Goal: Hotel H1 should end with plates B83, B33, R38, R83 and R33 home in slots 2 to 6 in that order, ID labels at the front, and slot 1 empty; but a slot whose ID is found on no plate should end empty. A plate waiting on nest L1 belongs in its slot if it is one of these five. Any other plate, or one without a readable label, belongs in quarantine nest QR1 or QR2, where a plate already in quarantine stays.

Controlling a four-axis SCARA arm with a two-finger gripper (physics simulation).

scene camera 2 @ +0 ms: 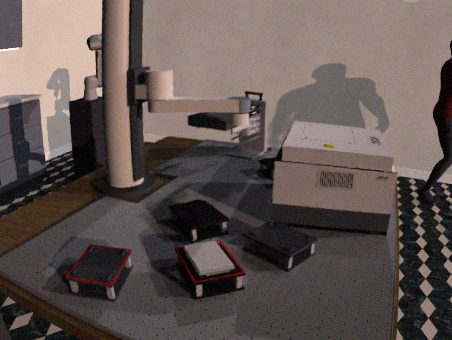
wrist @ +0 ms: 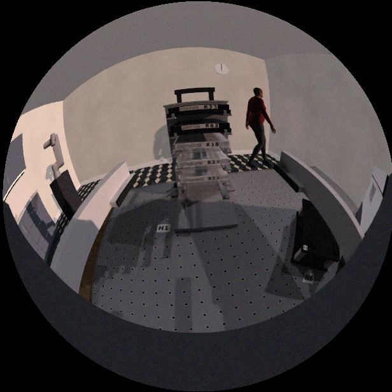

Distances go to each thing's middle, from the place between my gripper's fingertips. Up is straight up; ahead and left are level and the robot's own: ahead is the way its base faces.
My hand is 13 cm to the right of the plate R83 (wrist: 204,125), 2 cm below it and 2 cm short of it. The rest, counted from my hand: black nest RG (scene camera 2: 204,212): 64 cm to the right, 15 cm ahead, 14 cm below; white instrument (scene camera 2: 294,184): 51 cm ahead, 33 cm to the right, 8 cm below.
